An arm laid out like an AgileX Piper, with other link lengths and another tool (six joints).
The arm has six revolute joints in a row. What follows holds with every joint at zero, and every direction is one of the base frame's. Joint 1 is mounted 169.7 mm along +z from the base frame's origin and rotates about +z. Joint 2 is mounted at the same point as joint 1 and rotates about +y. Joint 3 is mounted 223.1 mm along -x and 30.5 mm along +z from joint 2 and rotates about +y. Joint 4 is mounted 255.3 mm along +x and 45.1 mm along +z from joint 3 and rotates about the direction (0.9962, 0, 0.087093). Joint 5 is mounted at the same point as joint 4 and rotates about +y. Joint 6 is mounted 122.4 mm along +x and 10.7 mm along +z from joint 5 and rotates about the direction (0.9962, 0, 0.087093). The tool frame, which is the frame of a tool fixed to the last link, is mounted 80.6 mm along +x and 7 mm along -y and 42.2 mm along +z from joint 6; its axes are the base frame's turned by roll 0.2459, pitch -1.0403 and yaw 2.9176 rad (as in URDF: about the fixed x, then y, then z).
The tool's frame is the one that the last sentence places.
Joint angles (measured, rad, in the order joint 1, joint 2, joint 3, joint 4, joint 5, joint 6), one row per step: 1.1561, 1.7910, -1.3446, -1.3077, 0.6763, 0.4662; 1.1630, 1.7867, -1.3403, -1.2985, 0.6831, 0.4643; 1.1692, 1.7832, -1.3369, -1.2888, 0.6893, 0.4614; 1.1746, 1.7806, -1.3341, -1.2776, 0.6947, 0.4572; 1.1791, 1.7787, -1.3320, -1.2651, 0.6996, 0.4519; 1.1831, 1.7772, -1.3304, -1.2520, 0.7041, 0.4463; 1.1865, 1.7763, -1.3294, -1.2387, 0.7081, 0.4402; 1.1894, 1.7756, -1.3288, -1.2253, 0.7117, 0.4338; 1.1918, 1.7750, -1.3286, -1.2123, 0.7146, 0.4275; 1.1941, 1.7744, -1.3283, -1.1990, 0.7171, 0.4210; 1.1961, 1.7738, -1.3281, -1.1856, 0.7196, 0.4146
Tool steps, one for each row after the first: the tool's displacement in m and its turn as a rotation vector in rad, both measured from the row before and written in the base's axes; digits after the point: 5 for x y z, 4 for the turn. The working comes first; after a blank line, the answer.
Tool pose at each row, in the base's axes (x y z in m, rotation vector in rad; the steps are taken from these numbers as rounded here): 0.29904, 0.40743, 0.24202, 1.3312, 1.9836, 1.7893; 0.29638, 0.40718, 0.24132, 1.3390, 1.9853, 1.7859; 0.29397, 0.40697, 0.24050, 1.3467, 1.9874, 1.7819; 0.29178, 0.40676, 0.23929, 1.3556, 1.9905, 1.7769; 0.28988, 0.40647, 0.23785, 1.3657, 1.9938, 1.7710; 0.28813, 0.40619, 0.23635, 1.3765, 1.9970, 1.7650; 0.28659, 0.40593, 0.23476, 1.3874, 2.0005, 1.7587; 0.28519, 0.40567, 0.23321, 1.3983, 2.0039, 1.7525; 0.28394, 0.40547, 0.23183, 1.4089, 2.0072, 1.7470; 0.28264, 0.40530, 0.23037, 1.4196, 2.0109, 1.7415; 0.28144, 0.40506, 0.22894, 1.4308, 2.0142, 1.7360

-0.00266, -0.00025, -0.00070, -0.0007, 0.0058, -0.0017; -0.00241, -0.00021, -0.00082, -0.0012, 0.0059, -0.0016; -0.00219, -0.00021, -0.00121, -0.0017, 0.0071, -0.0015; -0.00190, -0.00029, -0.00144, -0.0020, 0.0080, -0.0019; -0.00175, -0.00028, -0.00150, -0.0018, 0.0084, -0.0021; -0.00154, -0.00026, -0.00159, -0.0020, 0.0086, -0.0020; -0.00140, -0.00026, -0.00155, -0.0019, 0.0086, -0.0020; -0.00125, -0.00020, -0.00138, -0.0015, 0.0084, -0.0017; -0.00130, -0.00017, -0.00146, -0.0015, 0.0087, -0.0014; -0.00120, -0.00024, -0.00143, -0.0013, 0.0089, -0.0017
